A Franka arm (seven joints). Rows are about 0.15 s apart.
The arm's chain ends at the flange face. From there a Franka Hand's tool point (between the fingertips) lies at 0.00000 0.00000 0.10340 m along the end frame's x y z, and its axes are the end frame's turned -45 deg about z.
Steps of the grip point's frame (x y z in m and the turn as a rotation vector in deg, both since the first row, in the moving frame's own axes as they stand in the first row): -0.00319, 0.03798, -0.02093, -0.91, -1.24, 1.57; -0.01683, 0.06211, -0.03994, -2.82, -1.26, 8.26; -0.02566, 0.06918, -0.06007, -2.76, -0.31, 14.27; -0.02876, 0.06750, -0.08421, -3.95, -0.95, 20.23; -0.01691, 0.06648, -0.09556, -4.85, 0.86, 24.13; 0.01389, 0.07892, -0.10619, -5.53, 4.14, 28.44
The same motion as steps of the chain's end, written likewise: 0.02506, 0.02637, -0.02089, -1.52, -0.23, 1.57; 0.03041, 0.05049, -0.03979, -2.88, 1.10, 8.26; 0.02817, 0.06280, -0.05995, -2.17, 1.73, 14.27; 0.02474, 0.06128, -0.08395, -3.46, 2.12, 20.23; 0.02904, 0.05252, -0.09518, -2.82, 4.04, 24.13; 0.05425, 0.04129, -0.10545, -0.98, 6.84, 28.44
